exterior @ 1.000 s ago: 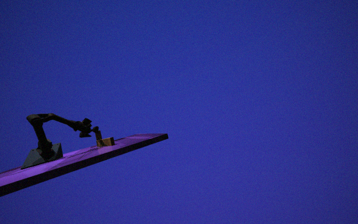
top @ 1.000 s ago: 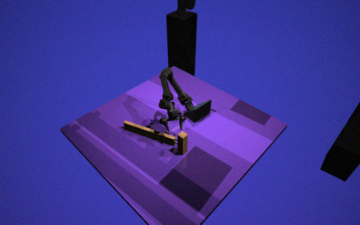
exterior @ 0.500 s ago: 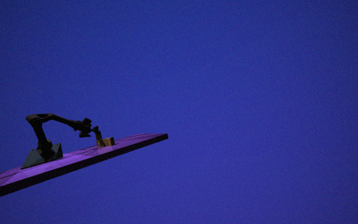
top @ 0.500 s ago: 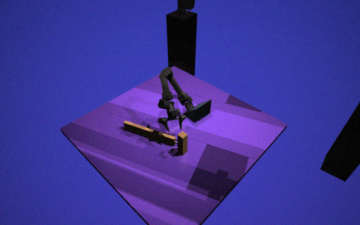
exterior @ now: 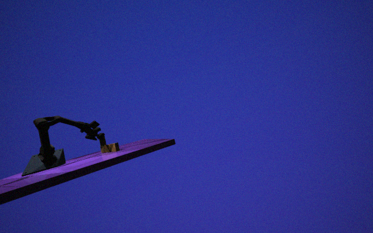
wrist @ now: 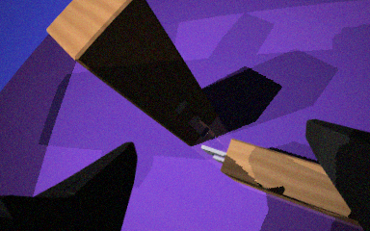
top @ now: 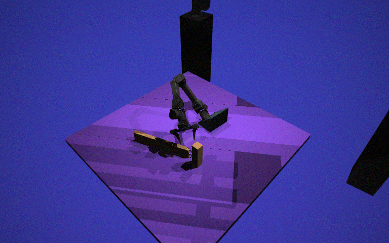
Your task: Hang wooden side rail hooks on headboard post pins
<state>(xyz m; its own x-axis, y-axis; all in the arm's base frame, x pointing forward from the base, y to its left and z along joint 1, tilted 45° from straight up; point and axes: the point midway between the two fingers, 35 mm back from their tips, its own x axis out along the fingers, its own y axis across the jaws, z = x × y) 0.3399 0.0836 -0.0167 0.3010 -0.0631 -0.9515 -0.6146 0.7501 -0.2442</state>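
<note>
Right now my gripper tip is 2 cm short of the wooden headboard post, 9 cm to the right of it and 6 cm above it.
</note>
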